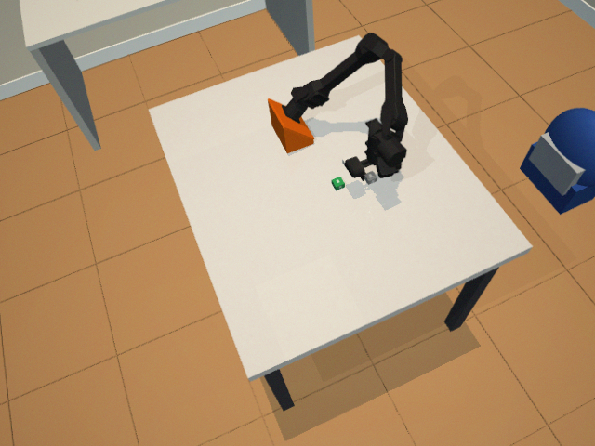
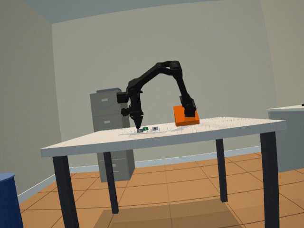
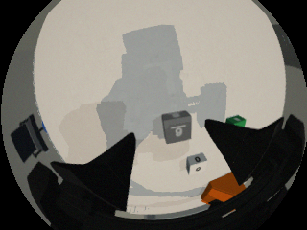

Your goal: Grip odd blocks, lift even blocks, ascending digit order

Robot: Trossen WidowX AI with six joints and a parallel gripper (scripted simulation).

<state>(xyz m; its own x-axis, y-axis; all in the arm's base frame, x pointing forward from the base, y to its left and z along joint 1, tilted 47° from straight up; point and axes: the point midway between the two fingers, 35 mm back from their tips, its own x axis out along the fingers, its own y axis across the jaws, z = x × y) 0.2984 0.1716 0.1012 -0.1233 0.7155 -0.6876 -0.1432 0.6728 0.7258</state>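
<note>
My gripper tip is now 10 mm to the left of the grey block and 10 mm above it. The rest, counted from my gripper tip: white block (90 mm behind, 60 mm to the right, 10 mm below); then green block (120 mm to the right, 20 mm behind, 10 mm below).
</note>
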